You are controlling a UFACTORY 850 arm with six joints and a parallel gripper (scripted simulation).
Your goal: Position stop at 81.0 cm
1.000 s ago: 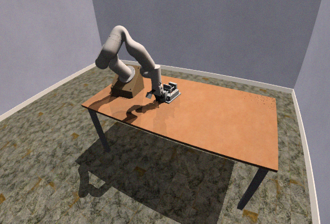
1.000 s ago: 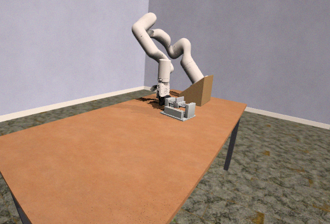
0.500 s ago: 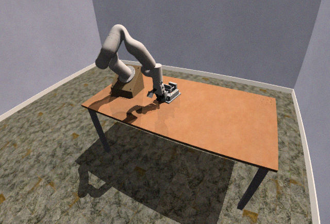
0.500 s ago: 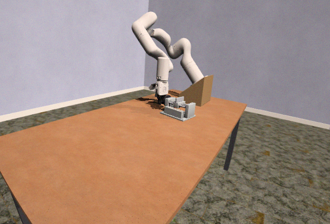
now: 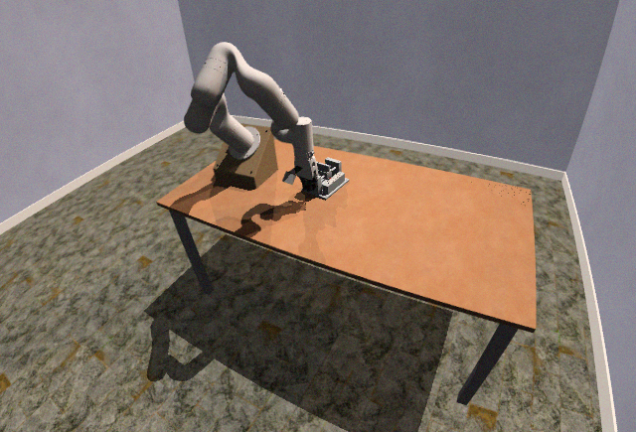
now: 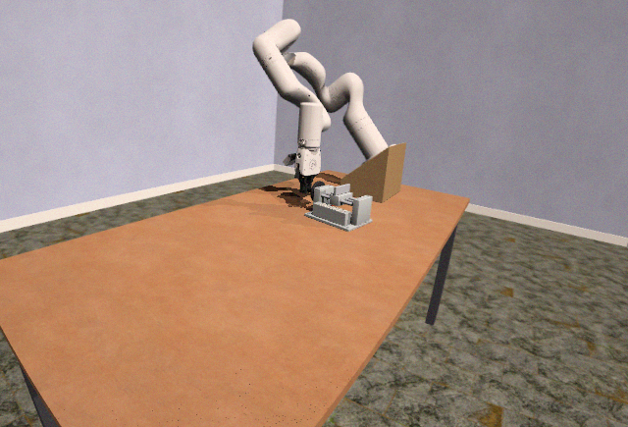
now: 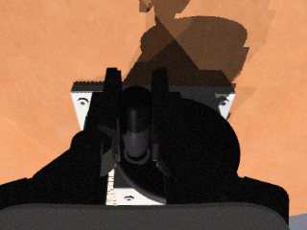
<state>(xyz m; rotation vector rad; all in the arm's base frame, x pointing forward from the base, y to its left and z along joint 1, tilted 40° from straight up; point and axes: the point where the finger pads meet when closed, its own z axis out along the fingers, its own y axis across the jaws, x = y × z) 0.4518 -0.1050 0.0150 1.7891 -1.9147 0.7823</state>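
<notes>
Right now my hand is 30 mm to the right of the handwheel. The rest, counted from my hand: grey stop fixture: 150 mm to the left.
</notes>
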